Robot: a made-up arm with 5 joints. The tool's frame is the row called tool. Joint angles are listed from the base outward.
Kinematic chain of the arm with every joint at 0, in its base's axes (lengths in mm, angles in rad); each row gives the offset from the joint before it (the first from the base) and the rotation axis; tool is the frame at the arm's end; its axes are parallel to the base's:
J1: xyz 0 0 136 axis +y
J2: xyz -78 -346 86 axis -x
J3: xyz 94 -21 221 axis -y
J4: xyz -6 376 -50 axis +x
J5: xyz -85 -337 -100 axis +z
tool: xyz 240 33 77
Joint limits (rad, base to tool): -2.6..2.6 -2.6..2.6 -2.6..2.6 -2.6..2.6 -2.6..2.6
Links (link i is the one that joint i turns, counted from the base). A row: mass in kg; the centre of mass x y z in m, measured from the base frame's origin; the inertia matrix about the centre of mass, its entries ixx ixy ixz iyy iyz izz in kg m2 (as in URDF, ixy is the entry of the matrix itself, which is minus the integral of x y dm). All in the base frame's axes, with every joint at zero. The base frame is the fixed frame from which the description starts. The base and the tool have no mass.
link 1: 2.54; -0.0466 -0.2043 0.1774; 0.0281 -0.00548 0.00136 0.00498 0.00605 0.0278
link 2: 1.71; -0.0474 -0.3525 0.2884; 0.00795 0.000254 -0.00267 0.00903 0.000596 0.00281
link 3: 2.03; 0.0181 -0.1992 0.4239; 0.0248 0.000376 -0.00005 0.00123 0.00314 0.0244
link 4: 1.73; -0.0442 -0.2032 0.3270; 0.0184 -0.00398 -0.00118 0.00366 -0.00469 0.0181
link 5: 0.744; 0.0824 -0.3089 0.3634; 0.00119 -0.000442 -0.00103 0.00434 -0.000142 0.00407
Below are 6 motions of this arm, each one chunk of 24 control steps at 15 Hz.
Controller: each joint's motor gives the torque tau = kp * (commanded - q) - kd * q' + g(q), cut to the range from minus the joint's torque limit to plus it. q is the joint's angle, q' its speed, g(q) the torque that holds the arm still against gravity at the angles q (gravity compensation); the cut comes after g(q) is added. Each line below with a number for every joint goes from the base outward.
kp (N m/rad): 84 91 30 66 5.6
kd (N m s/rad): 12 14 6 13 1.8
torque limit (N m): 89 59 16 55 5.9
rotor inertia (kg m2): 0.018 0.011 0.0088 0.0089 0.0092
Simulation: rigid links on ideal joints. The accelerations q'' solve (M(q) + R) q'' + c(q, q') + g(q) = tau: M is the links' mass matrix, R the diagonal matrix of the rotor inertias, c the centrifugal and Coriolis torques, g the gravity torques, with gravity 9.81 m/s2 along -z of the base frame. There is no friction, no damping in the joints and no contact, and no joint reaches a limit. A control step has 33 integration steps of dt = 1/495 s. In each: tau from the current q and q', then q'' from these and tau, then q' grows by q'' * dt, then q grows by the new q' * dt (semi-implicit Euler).
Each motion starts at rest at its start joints. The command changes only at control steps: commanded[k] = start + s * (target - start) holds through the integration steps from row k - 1 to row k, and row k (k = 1, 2, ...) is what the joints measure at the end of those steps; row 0 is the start. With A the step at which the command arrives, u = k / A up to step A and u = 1 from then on. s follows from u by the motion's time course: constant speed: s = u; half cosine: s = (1 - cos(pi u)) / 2; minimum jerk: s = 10 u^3 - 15 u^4 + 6 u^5; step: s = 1 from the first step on.
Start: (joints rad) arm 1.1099 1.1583 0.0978 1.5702 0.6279
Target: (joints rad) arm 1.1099 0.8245 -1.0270 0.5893 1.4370
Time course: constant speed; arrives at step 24
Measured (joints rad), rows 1 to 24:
1: 1.1077 1.1547 0.0888 1.5591 0.6312
2: 1.1061 1.1474 0.0694 1.5391 0.6400
3: 1.1055 1.1374 0.0414 1.5129 0.6542
4: 1.1058 1.1259 0.0068 1.4824 0.6726
5: 1.1066 1.1134 -0.0323 1.4489 0.6943
6: 1.1074 1.1004 -0.0744 1.4132 0.7187
7: 1.1082 1.0870 -0.1183 1.3760 0.7452
8: 1.1089 1.0734 -0.1635 1.3377 0.7732
9: 1.1094 1.0596 -0.2093 1.2987 0.8024
10: 1.1098 1.0457 -0.2556 1.2591 0.8326
11: 1.1101 1.0318 -0.3021 1.2192 0.8636
12: 1.1102 1.0178 -0.3489 1.1791 0.8952
13: 1.1104 1.0038 -0.3957 1.1387 0.9273
14: 1.1105 0.9898 -0.4426 1.0982 0.9597
15: 1.1105 0.9757 -0.4896 1.0576 0.9925
16: 1.1105 0.9617 -0.5366 1.0170 1.0255
17: 1.1105 0.9477 -0.5837 0.9763 1.0588
18: 1.1105 0.9337 -0.6307 0.9356 1.0921
19: 1.1105 0.9196 -0.6777 0.8948 1.1256
20: 1.1105 0.9056 -0.7247 0.8541 1.1592
21: 1.1104 0.8916 -0.7717 0.8133 1.1929
22: 1.1104 0.8776 -0.8187 0.7725 1.2266
23: 1.1103 0.8636 -0.8657 0.7317 1.2604
24: 1.1103 0.8496 -0.9127 0.6908 1.2942

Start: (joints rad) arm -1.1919 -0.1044 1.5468 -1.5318 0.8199
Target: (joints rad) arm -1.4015 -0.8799 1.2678 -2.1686 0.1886
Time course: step
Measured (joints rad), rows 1 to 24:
1: -1.2458 -0.2885 1.5341 -1.7205 0.7923
2: -1.3106 -0.4989 1.4586 -1.8644 0.6694
3: -1.3524 -0.6556 1.3871 -1.9573 0.5522
4: -1.3769 -0.7597 1.3349 -2.0176 0.4622
5: -1.3905 -0.8231 1.3013 -2.0585 0.3966
6: -1.3974 -0.8581 1.2818 -2.0877 0.3490
7: -1.4005 -0.8751 1.2717 -2.1094 0.3138
8: -1.4014 -0.8818 1.2671 -2.1257 0.2873
9: -1.4014 -0.8833 1.2657 -2.1379 0.2671
10: -1.4010 -0.8827 1.2657 -2.1470 0.2513
11: -1.4007 -0.8815 1.2662 -2.1535 0.2389
12: -1.4006 -0.8805 1.2667 -2.1582 0.2290
13: -1.4006 -0.8798 1.2672 -2.1615 0.2211
14: -1.4008 -0.8795 1.2675 -2.1637 0.2147
15: -1.4010 -0.8794 1.2677 -2.1652 0.2096
16: -1.4012 -0.8795 1.2678 -2.1663 0.2054
17: -1.4013 -0.8796 1.2678 -2.1670 0.2021
18: -1.4014 -0.8797 1.2678 -2.1675 0.1994
19: -1.4015 -0.8797 1.2678 -2.1678 0.1973
20: -1.4015 -0.8798 1.2678 -2.1680 0.1956
21: -1.4016 -0.8798 1.2678 -2.1682 0.1942
22: -1.4015 -0.8799 1.2678 -2.1683 0.1931
23: -1.4015 -0.8799 1.2678 -2.1684 0.1922
24: -1.4015 -0.8799 1.2678 -2.1685 0.1915

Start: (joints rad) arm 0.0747 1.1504 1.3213 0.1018 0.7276
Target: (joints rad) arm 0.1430 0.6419 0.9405 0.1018 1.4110
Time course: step
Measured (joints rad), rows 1 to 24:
1: 0.1076 1.0000 1.2110 0.1094 0.8607
2: 0.1190 0.8622 1.1357 0.1052 0.9612
3: 0.1255 0.7747 1.0818 0.1019 1.0405
4: 0.1306 0.7219 1.0421 0.1004 1.1080
5: 0.1345 0.6904 1.0131 0.0999 1.1648
6: 0.1373 0.6715 0.9922 0.0999 1.2118
7: 0.1392 0.6600 0.9771 0.1001 1.2503
8: 0.1405 0.6531 0.9664 0.1003 1.2816
9: 0.1414 0.6488 0.9588 0.1006 1.3069
10: 0.1420 0.6462 0.9533 0.1009 1.3273
11: 0.1423 0.6446 0.9495 0.1011 1.3438
12: 0.1426 0.6437 0.9468 0.1012 1.3570
13: 0.1427 0.6430 0.9449 0.1014 1.3677
14: 0.1428 0.6426 0.9436 0.1015 1.3762
15: 0.1429 0.6424 0.9426 0.1016 1.3831
16: 0.1429 0.6422 0.9420 0.1016 1.3886
17: 0.1430 0.6421 0.9415 0.1017 1.3930
18: 0.1430 0.6421 0.9412 0.1017 1.3966
19: 0.1430 0.6420 0.9410 0.1017 1.3994
20: 0.1430 0.6420 0.9408 0.1017 1.4017
21: 0.1430 0.6420 0.9407 0.1018 1.4035
22: 0.1430 0.6419 0.9406 0.1018 1.4050
23: 0.1430 0.6419 0.9406 0.1018 1.4062
24: 0.1430 0.6419 0.9406 0.1018 1.4071

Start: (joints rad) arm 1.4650 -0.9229 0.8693 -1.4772 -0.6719
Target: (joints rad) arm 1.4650 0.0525 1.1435 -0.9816 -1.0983
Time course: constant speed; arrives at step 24
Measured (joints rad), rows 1 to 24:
1: 1.4650 -0.9139 0.8689 -1.4700 -0.6753
2: 1.4653 -0.8936 0.8718 -1.4586 -0.6810
3: 1.4658 -0.8644 0.8781 -1.4451 -0.6888
4: 1.4661 -0.8293 0.8868 -1.4302 -0.6985
5: 1.4663 -0.7910 0.8970 -1.4141 -0.7097
6: 1.4663 -0.7510 0.9081 -1.3971 -0.7223
7: 1.4662 -0.7105 0.9196 -1.3791 -0.7360
8: 1.4659 -0.6698 0.9313 -1.3603 -0.7505
9: 1.4657 -0.6290 0.9430 -1.3410 -0.7657
10: 1.4654 -0.5884 0.9547 -1.3213 -0.7814
11: 1.4653 -0.5477 0.9664 -1.3012 -0.7976
12: 1.4651 -0.5071 0.9780 -1.2810 -0.8140
13: 1.4650 -0.4665 0.9896 -1.2606 -0.8307
14: 1.4650 -0.4259 1.0011 -1.2402 -0.8477
15: 1.4649 -0.3853 1.0126 -1.2196 -0.8647
16: 1.4649 -0.3447 1.0241 -1.1990 -0.8819
17: 1.4648 -0.3041 1.0355 -1.1784 -0.8992
18: 1.4648 -0.2635 1.0470 -1.1578 -0.9166
19: 1.4648 -0.2229 1.0585 -1.1371 -0.9341
20: 1.4647 -0.1823 1.0699 -1.1165 -0.9516
21: 1.4647 -0.1416 1.0814 -1.0958 -0.9692
22: 1.4647 -0.1010 1.0928 -1.0751 -0.9868
23: 1.4647 -0.0604 1.1043 -1.0544 -1.0045
24: 1.4646 -0.0198 1.1157 -1.0338 -1.0221

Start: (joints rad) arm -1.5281 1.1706 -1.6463 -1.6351 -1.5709
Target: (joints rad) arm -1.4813 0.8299 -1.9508 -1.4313 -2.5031
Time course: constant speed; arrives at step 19
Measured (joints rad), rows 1 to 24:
1: -1.5260 1.1663 -1.6514 -1.6333 -1.5792
2: -1.5234 1.1573 -1.6603 -1.6290 -1.5946
3: -1.5211 1.1447 -1.6713 -1.6226 -1.6163
4: -1.5192 1.1295 -1.6834 -1.6146 -1.6434
5: -1.5174 1.1129 -1.6961 -1.6054 -1.6751
6: -1.5157 1.0954 -1.7095 -1.5956 -1.7105
7: -1.5138 1.0774 -1.7234 -1.5854 -1.7487
8: -1.5119 1.0594 -1.7377 -1.5750 -1.7891
9: -1.5098 1.0413 -1.7525 -1.5644 -1.8313
10: -1.5075 1.0233 -1.7676 -1.5538 -1.8747
11: -1.5052 1.0053 -1.7830 -1.5432 -1.9192
12: -1.5028 0.9874 -1.7986 -1.5325 -1.9646
13: -1.5004 0.9695 -1.8144 -1.5218 -2.0106
14: -1.4979 0.9515 -1.8302 -1.5111 -2.0572
15: -1.4955 0.9336 -1.8462 -1.5004 -2.1043
16: -1.4930 0.9157 -1.8621 -1.4897 -2.1517
17: -1.4906 0.8978 -1.8781 -1.4790 -2.1995
18: -1.4881 0.8799 -1.8941 -1.4682 -2.2475
19: -1.4856 0.8619 -1.9101 -1.4575 -2.2957
20: -1.4850 0.8485 -1.9213 -1.4487 -2.3352
21: -1.4848 0.8400 -1.9288 -1.4424 -2.3679
22: -1.4846 0.8349 -1.9340 -1.4382 -2.3945
23: -1.4841 0.8322 -1.9380 -1.4356 -2.4159
24: -1.4835 0.8308 -1.9411 -1.4340 -2.4331

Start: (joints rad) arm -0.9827 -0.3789 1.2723 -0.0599 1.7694
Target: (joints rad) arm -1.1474 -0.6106 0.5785 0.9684 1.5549
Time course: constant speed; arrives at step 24
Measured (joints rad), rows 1 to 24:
1: -0.9851 -0.3820 1.2638 -0.0480 1.7681
2: -0.9894 -0.3876 1.2496 -0.0271 1.7653
3: -0.9946 -0.3948 1.2313 0.0003 1.7612
4: -1.0005 -0.4029 1.2101 0.0322 1.7561
5: -1.0067 -0.4117 1.1868 0.0674 1.7502
6: -1.0131 -0.4207 1.1619 0.1048 1.7437
7: -1.0197 -0.4300 1.1360 0.1438 1.7367
8: -1.0263 -0.4394 1.1092 0.1840 1.7294
9: -1.0329 -0.4489 1.0819 0.2250 1.7217
10: -1.0397 -0.4584 1.0541 0.2665 1.7138
11: -1.0464 -0.4679 1.0260 0.3084 1.7057
12: -1.0532 -0.4775 0.9977 0.3506 1.6974
13: -1.0600 -0.4871 0.9692 0.3930 1.6891
14: -1.0668 -0.4967 0.9406 0.4356 1.6806
15: -1.0736 -0.5063 0.9119 0.4782 1.6720
16: -1.0805 -0.5159 0.8832 0.5209 1.6633
17: -1.0873 -0.5255 0.8544 0.5637 1.6547
18: -1.0941 -0.5350 0.8255 0.6065 1.6459
19: -1.1010 -0.5446 0.7967 0.6493 1.6371
20: -1.1078 -0.5542 0.7678 0.6921 1.6284
21: -1.1147 -0.5638 0.7389 0.7349 1.6195
22: -1.1215 -0.5734 0.7100 0.7778 1.6107
23: -1.1284 -0.5830 0.6811 0.8206 1.6018
24: -1.1353 -0.5926 0.6521 0.8635 1.5930

